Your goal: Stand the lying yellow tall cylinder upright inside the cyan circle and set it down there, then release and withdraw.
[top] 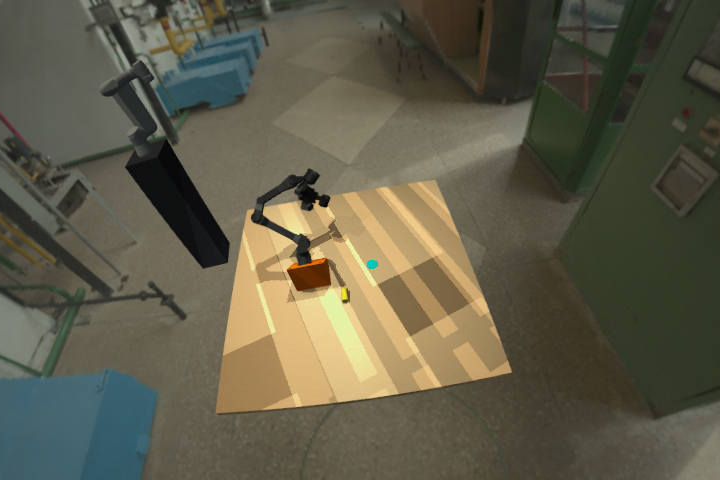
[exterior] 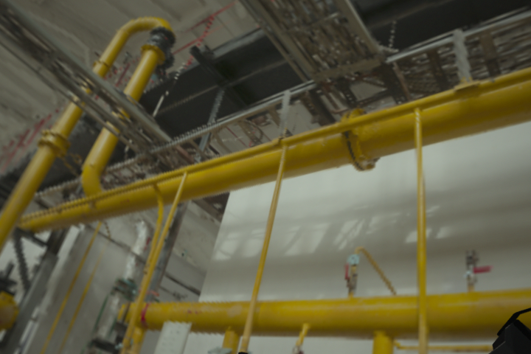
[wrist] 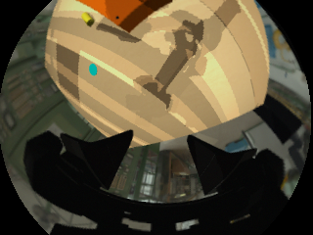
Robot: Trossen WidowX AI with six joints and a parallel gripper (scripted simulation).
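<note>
The yellow tall cylinder is 20 mm ahead of my gripper tip, 470 mm to the right of it and 210 mm below it. Also, from my gripper tip: cyan circle 190 mm ahead, 310 mm to the right, 220 mm below.
</note>
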